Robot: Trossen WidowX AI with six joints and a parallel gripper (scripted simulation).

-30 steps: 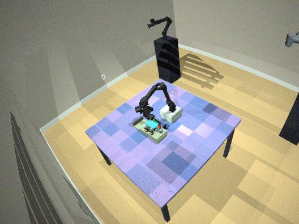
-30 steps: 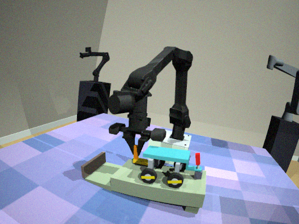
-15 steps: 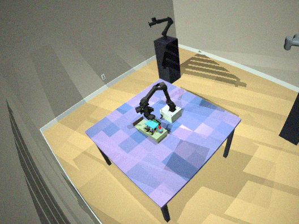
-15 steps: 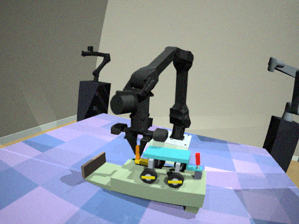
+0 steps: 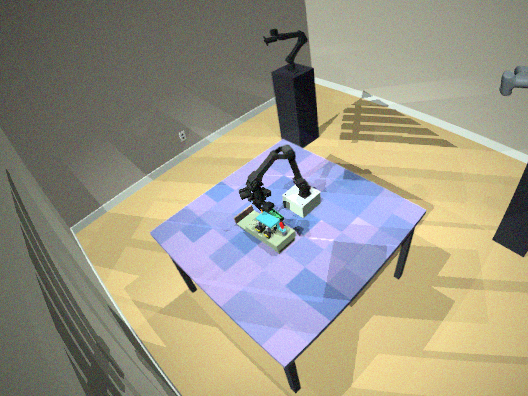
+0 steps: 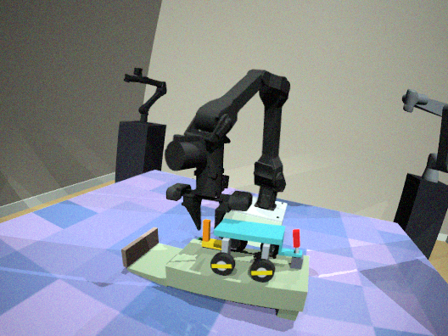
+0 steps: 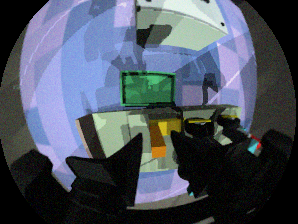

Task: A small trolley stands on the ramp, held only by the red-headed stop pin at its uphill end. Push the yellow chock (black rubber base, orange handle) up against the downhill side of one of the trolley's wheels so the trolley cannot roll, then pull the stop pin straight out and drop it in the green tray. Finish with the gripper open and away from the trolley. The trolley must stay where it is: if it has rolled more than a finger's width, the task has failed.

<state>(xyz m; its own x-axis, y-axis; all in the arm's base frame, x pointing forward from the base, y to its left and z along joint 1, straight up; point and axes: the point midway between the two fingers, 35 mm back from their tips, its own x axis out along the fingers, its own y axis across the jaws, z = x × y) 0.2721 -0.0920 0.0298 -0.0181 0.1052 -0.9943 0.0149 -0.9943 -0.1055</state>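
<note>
Right now my gripper tip is 2 cm to the right of the yellow chock and 1 cm above it. Round my gripper tip: trolley: 5 cm ahead, 11 cm to the left, 1 cm above; then pale green ramp: 5 cm ahead, 11 cm to the left, 5 cm below; then brown end board: 6 cm ahead, 14 cm to the right, 6 cm below.
</note>
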